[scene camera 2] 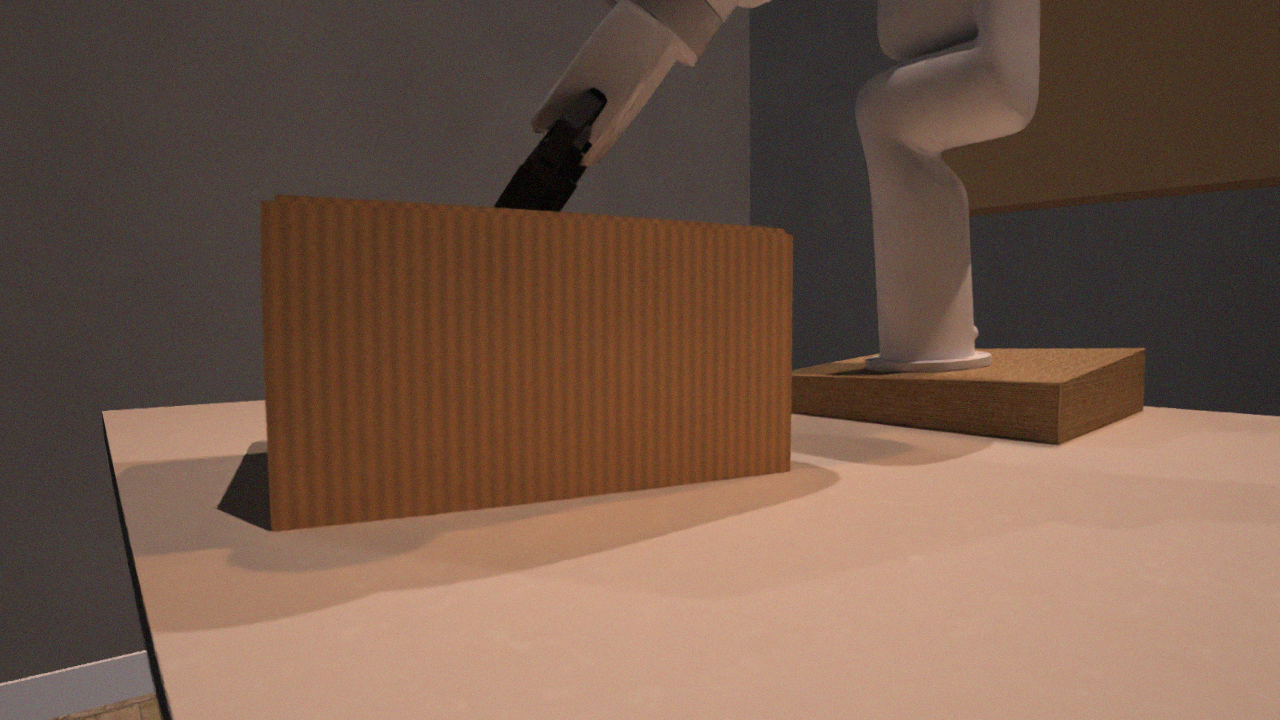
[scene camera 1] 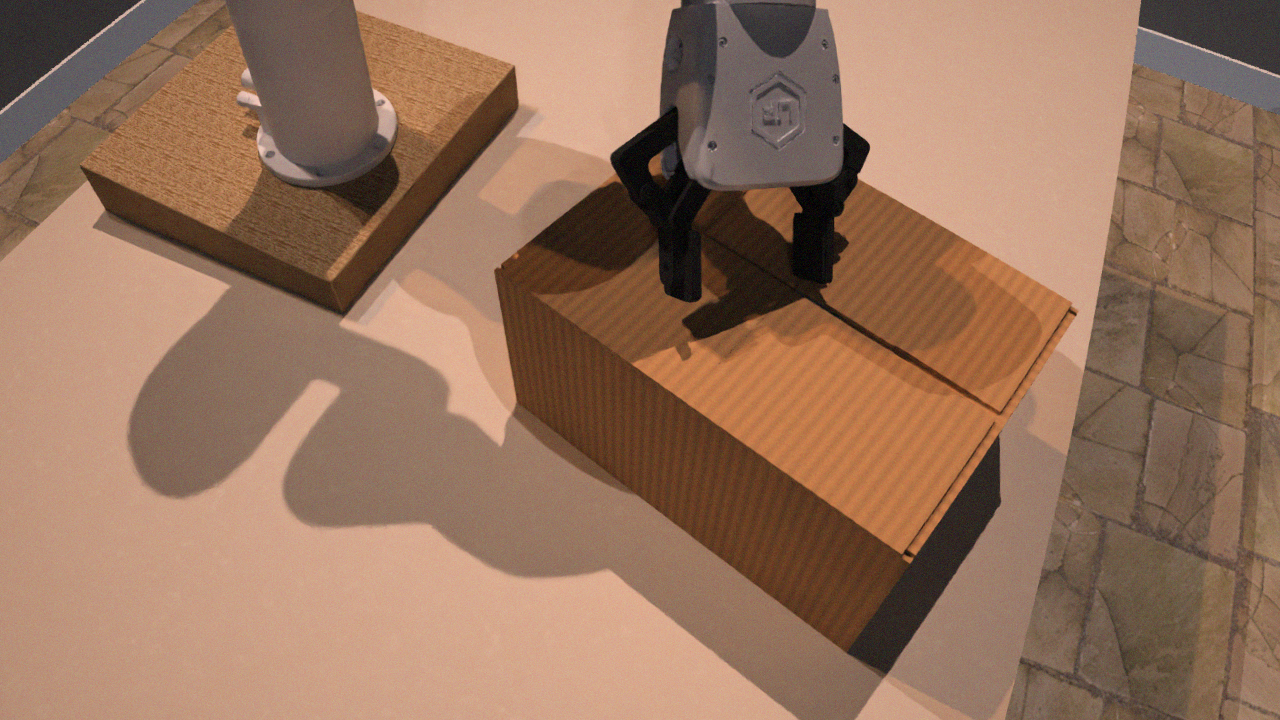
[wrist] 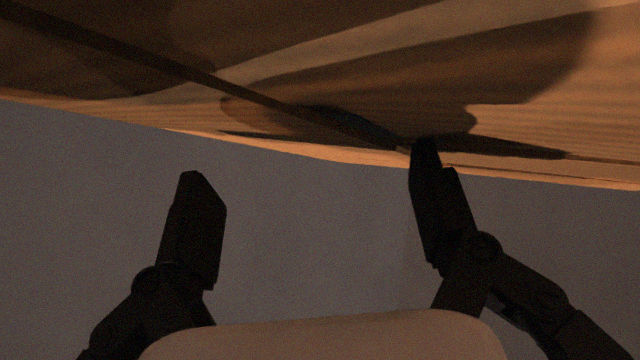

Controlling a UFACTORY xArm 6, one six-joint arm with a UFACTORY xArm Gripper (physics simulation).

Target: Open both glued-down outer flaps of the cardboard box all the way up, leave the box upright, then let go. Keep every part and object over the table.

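Frame: origin at the arm's base, x ahead, y left, z up, level; millimetres.
Seen in the pictures: gripper, fingertip midpoint: (scene camera 1: 749,288) (wrist: 308,175); arm's base at its link origin: (scene camera 2: 927,365) (scene camera 1: 328,135).
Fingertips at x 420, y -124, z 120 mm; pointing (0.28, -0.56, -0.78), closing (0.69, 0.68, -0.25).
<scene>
Pixels of each thing's top centre, then the offset from my fingertips to it. "*": a spot on its surface instead. Level surfaces: height alone.
- cardboard box at its top centre: (wrist: 394,150) (scene camera 1: 794,286) (scene camera 2: 514,236) 25 mm left, 23 mm ahead, 15 mm down
- far outer flap at a spot on its surface: (scene camera 1: 957,286) * 67 mm left, 119 mm ahead, 15 mm down
- table at its surface level: 170 mm down
The cardboard box (scene camera 1: 662,447) (scene camera 2: 528,358) (wrist: 600,55) stands upright on the table. Its near outer flap (scene camera 1: 805,411) and far outer flap (scene camera 1: 957,286) lie down over the top, with a narrow dark seam between them. My gripper (scene camera 1: 747,287) (wrist: 308,175) is open and empty, tilted over the top of the box toward the robot-base end. One finger appears over the near flap and the other by the seam. In scene camera 2 the black fingers reach down behind the box's top edge, which hides their tips. Whether they touch the cardboard I cannot tell.
The robot base stands on a wooden block (scene camera 1: 214,205) (scene camera 2: 930,402) on the table (scene camera 1: 268,626) (scene camera 2: 716,626), near one end of the box. The opposite end of the box is near the table edge, with the stone floor (scene camera 1: 1154,537) beyond it.
</scene>
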